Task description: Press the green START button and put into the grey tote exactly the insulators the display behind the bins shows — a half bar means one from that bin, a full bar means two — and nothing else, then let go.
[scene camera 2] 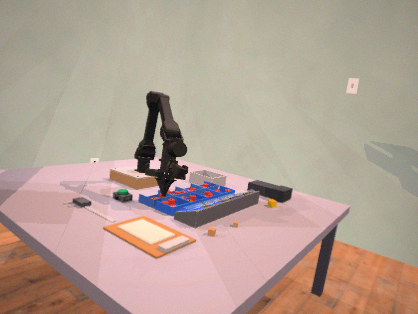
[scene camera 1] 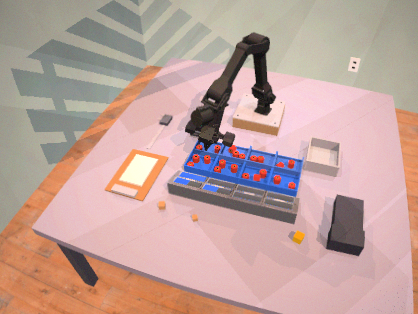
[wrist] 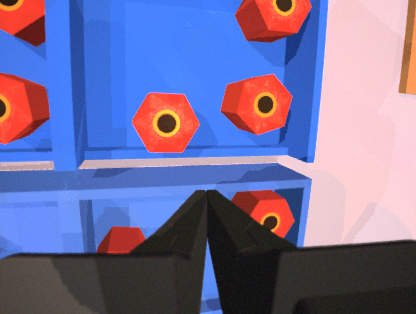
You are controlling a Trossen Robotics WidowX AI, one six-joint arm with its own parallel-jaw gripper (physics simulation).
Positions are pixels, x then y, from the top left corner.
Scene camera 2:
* gripper: 163, 196
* grey display bar: 195, 218
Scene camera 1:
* gripper: 206, 150
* grey tote: 323, 156
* dark box: 346, 235
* grey display bar: 259, 209
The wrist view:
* gripper: 205, 199
